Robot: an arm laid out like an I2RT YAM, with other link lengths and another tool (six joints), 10 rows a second.
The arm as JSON. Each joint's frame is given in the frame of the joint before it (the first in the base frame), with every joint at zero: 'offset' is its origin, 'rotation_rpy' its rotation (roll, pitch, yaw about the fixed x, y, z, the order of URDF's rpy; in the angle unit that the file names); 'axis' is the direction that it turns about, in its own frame. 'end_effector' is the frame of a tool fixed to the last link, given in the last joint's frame.
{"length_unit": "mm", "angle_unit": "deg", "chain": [
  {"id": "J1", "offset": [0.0, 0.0, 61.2], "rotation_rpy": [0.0, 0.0, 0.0], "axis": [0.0, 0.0, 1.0]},
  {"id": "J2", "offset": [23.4, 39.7, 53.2], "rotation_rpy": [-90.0, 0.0, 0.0], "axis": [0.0, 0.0, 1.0]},
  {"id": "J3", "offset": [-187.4, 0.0, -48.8], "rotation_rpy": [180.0, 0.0, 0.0], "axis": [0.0, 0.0, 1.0]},
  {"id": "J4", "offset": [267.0, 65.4, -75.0], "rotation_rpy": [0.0, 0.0, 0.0], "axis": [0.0, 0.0, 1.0]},
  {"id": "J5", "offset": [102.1, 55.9, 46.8], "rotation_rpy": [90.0, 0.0, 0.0], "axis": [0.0, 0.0, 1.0]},
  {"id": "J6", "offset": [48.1, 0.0, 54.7], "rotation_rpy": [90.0, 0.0, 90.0], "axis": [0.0, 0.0, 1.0]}
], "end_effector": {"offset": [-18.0, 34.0, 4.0], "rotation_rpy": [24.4, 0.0, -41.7]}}
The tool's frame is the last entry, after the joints.
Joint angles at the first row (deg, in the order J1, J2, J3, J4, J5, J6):
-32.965, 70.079, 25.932, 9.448, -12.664, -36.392
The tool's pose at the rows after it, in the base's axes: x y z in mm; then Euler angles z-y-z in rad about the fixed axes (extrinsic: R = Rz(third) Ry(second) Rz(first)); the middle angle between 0 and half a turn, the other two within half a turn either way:
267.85, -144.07, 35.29, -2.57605, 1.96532, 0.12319
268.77, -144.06, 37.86, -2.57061, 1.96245, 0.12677
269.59, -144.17, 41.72, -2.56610, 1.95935, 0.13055
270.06, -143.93, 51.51, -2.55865, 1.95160, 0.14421
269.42, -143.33, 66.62, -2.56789, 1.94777, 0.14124
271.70, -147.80, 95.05, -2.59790, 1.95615, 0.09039
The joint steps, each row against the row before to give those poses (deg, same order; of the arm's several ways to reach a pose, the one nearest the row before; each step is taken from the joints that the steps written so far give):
-0.021, -0.197, 0.259, -0.383, 0.005, 0.008
0.027, -0.249, 0.434, -0.689, -0.234, 0.240
-0.001, -0.545, 0.508, -1.031, -0.267, 0.182
-0.081, -1.937, 0.843, -2.683, -0.913, 0.089
0.078, -3.321, 0.944, -3.816, 0.170, -0.162
-0.001, -2.463, 4.344, -6.162, 2.742, -0.016

